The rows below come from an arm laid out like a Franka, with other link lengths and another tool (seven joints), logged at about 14 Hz.
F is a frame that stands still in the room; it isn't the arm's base.
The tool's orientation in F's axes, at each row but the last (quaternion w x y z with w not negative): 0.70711 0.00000 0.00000 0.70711; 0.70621 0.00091 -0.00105 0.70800; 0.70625 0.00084 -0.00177 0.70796; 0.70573 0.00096 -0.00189 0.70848; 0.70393 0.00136 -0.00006 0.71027; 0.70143 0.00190 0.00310 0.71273; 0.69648 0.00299 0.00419 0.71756; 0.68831 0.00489 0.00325 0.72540; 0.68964 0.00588 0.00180 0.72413; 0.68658 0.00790 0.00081 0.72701; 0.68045 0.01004 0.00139 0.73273; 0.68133 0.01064 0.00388 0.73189; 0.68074 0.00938 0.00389 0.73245
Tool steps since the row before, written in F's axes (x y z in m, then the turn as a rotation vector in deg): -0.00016 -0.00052 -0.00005 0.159 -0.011 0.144; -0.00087 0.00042 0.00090 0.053 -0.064 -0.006; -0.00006 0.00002 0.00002 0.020 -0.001 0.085; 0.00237 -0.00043 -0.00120 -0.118 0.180 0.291; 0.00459 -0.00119 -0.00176 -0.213 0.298 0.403; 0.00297 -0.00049 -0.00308 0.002 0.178 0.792; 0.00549 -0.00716 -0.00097 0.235 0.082 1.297; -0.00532 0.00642 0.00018 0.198 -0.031 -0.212; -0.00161 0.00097 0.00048 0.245 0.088 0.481; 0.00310 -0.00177 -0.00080 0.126 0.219 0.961; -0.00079 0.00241 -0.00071 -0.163 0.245 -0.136; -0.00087 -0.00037 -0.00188 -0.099 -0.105 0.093; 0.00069 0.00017 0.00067 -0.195 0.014 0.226
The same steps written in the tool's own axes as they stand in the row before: -0.00052 0.00016 -0.00005 -0.011 -0.159 0.144; 0.00042 0.00087 0.00090 -0.064 -0.053 -0.006; 0.00002 0.00006 0.00002 -0.001 -0.020 0.085; -0.00044 -0.00237 -0.00120 0.182 0.117 0.290; -0.00123 -0.00458 -0.00175 0.301 0.211 0.402; -0.00053 -0.00298 -0.00306 0.177 0.001 0.792; -0.00732 -0.00528 -0.00093 0.073 -0.224 1.299; 0.00669 0.00498 0.00011 -0.042 -0.199 -0.210; 0.00105 0.00157 0.00046 0.079 -0.244 0.483; -0.00195 -0.00300 -0.00074 0.221 -0.127 0.960; 0.00245 0.00060 -0.00075 0.255 0.142 -0.142; -0.00033 0.00086 -0.00189 -0.097 0.108 0.092; 0.00012 -0.00069 0.00068 0.030 0.198 0.222
